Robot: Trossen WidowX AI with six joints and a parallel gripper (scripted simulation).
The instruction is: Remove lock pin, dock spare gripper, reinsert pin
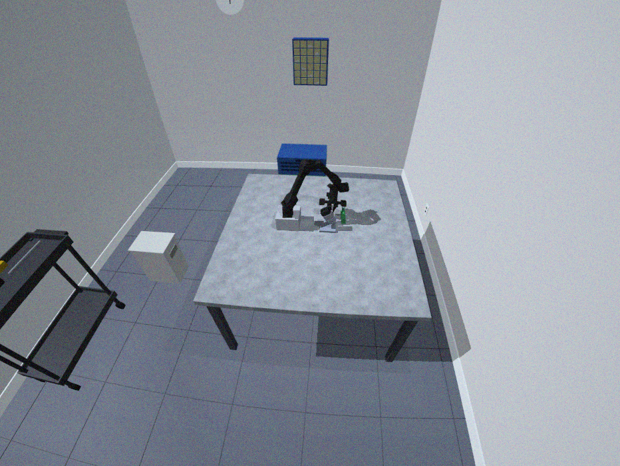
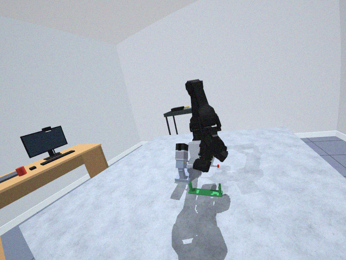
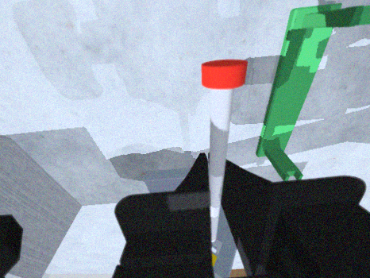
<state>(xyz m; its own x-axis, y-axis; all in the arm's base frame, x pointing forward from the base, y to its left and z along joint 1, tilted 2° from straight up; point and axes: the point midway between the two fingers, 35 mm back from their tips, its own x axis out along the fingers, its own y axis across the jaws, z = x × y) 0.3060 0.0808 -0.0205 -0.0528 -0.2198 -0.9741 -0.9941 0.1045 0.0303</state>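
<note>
The mount lies 2 cm behind my gripper tip and 10 cm to the right of it. Also, from my gripper tip: green cradle (9 cm ahead, 1 cm to the left, 2 cm below); then spare gripper (3 cm behind, 10 cm to the right, 7 cm above).
</note>
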